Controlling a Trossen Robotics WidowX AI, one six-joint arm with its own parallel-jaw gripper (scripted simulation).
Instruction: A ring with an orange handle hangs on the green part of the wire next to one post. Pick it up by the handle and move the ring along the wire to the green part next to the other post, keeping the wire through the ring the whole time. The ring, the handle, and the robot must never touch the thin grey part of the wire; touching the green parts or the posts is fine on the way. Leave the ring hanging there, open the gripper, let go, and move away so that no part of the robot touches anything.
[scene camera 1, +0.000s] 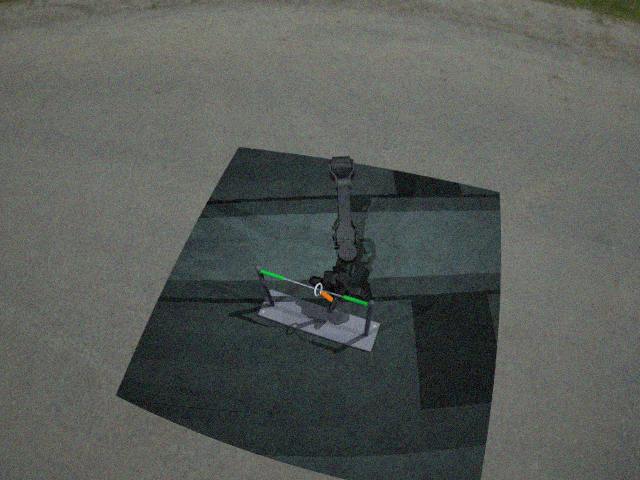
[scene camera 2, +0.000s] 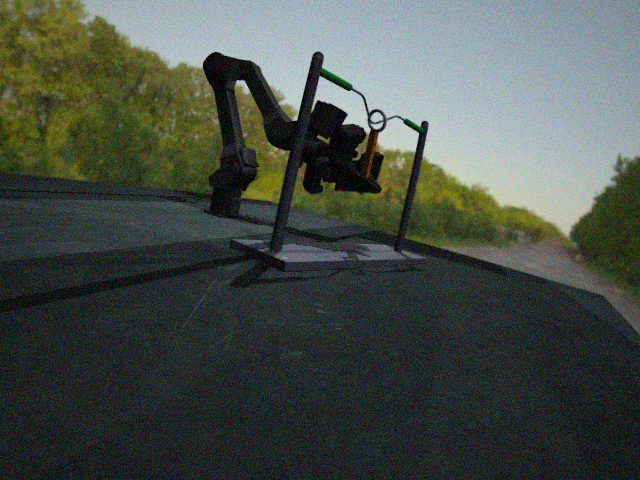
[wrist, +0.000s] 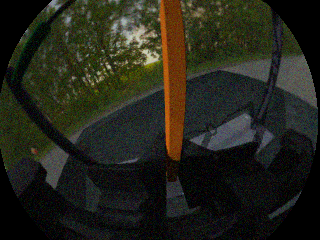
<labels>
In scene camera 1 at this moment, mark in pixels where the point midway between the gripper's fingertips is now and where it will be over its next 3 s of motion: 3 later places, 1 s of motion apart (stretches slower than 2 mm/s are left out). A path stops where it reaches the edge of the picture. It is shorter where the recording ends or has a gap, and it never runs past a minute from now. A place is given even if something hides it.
My gripper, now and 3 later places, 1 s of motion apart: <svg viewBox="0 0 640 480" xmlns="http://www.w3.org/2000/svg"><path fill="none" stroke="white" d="M328 312L344 317L340 316L343 316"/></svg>
</labels>
